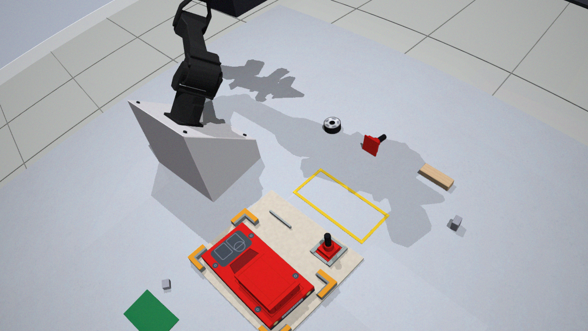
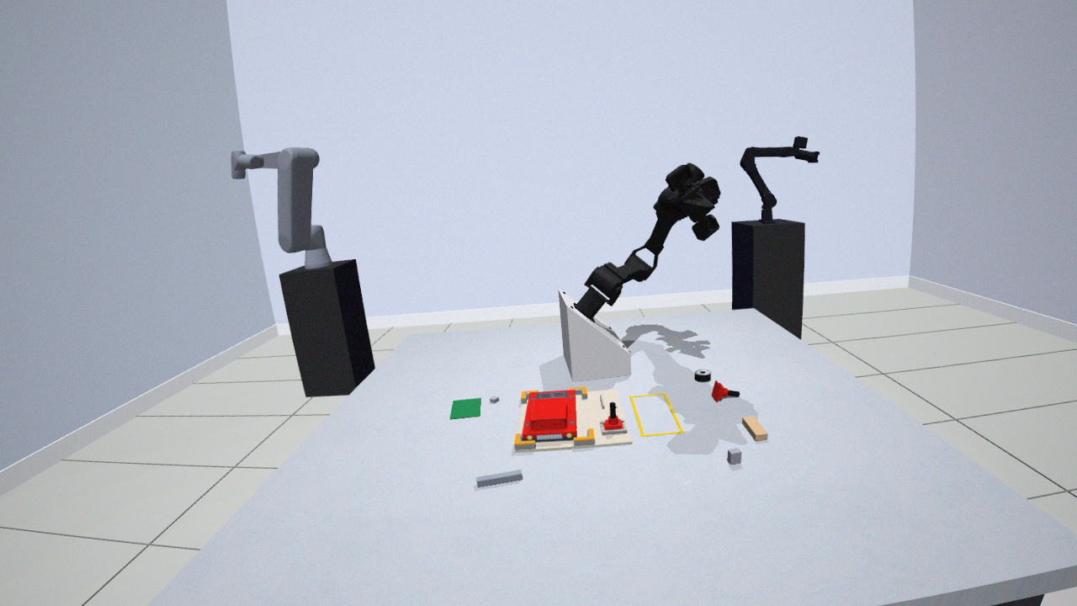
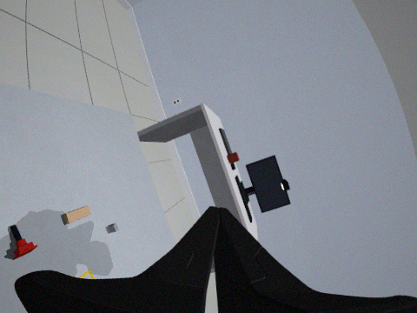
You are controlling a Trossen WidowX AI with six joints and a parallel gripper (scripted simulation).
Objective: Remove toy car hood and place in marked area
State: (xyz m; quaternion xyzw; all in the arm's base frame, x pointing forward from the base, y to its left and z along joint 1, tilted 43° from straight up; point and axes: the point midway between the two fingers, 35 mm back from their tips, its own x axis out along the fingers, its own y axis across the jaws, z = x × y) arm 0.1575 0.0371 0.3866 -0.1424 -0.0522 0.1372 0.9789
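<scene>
My gripper tip is now 40 cm to the left of the hood, 38 cm above it and 16 cm short of it. Also, from my gripper tip: wooden block (41 cm below, 25 cm ahead); then green patch (60 cm to the right, 42 cm below, 3 cm ahead).
</scene>
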